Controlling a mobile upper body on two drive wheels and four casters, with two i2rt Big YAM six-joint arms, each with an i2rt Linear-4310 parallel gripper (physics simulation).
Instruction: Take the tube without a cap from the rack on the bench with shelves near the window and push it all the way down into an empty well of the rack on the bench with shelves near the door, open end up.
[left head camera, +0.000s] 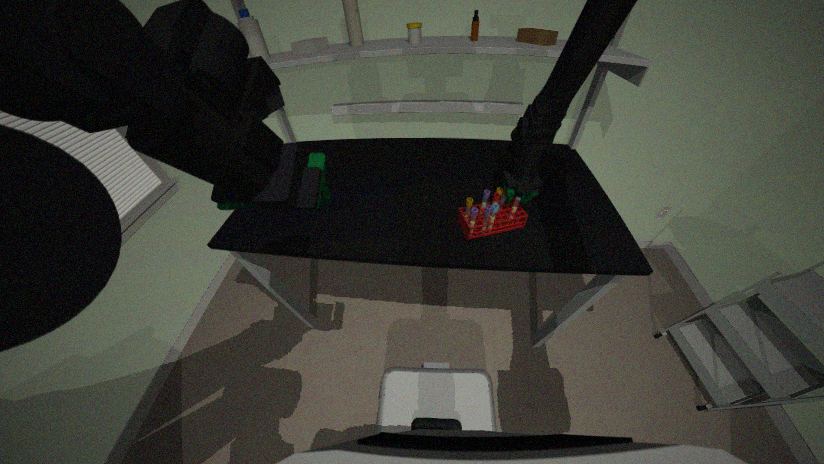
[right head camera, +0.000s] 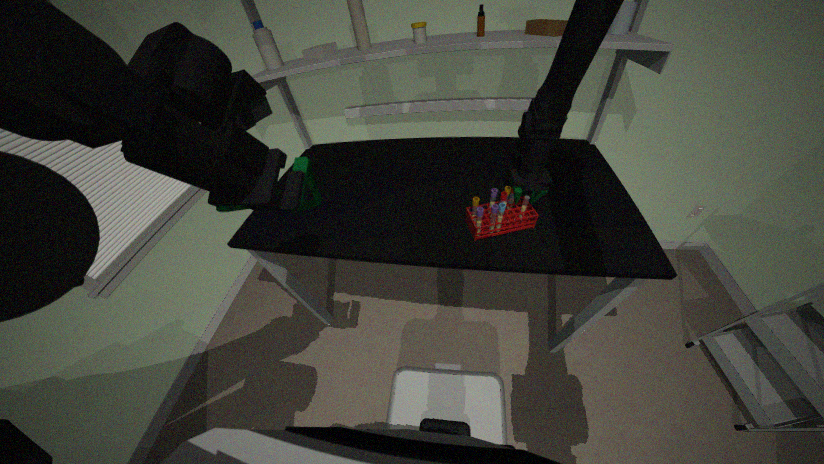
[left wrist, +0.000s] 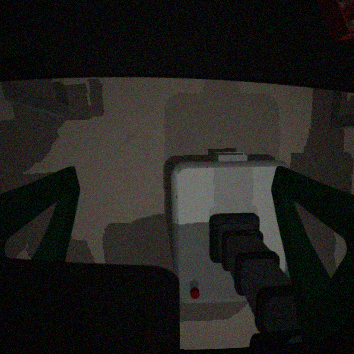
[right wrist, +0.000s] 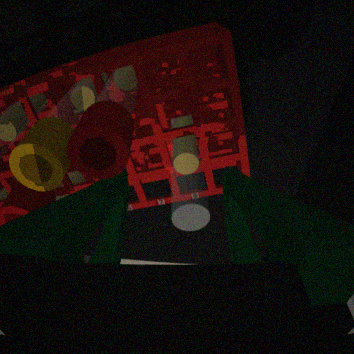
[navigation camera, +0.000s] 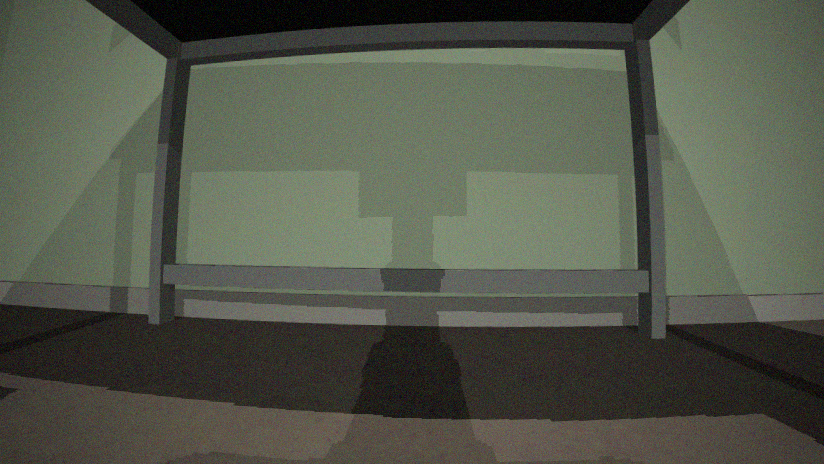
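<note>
A red rack (left head camera: 498, 231) (right head camera: 507, 231) (right wrist: 190, 45) stands on a black bench top (left head camera: 374, 230) (right head camera: 392, 230); its corner shows in the left wrist view (left wrist: 340, 20). Several tubes with yellow, purple, red and blue caps stand in it. A clear tube with a pale, uncapped-looking top (left head camera: 514, 208) (right head camera: 524, 207) (right wrist: 190, 217) stands upright near the rack's right end. My right gripper (left head camera: 518, 196) (right head camera: 529, 194) (right wrist: 175, 177) is partly open behind this tube, its fingers on either side of it in the wrist view, not gripping. My left gripper (left head camera: 273, 202) (right head camera: 268, 204) (left wrist: 175, 177) is wide open and empty, left of the bench top.
A shelf (left head camera: 449, 46) above the bench carries a yellow-lidded jar (left head camera: 414, 34), a brown bottle (left head camera: 474, 28) and a brown box (left head camera: 536, 36). A metal stepped frame (left head camera: 749, 402) stands at the lower right. A crossbar (navigation camera: 276, 275) joins the bench legs. No second rack shows.
</note>
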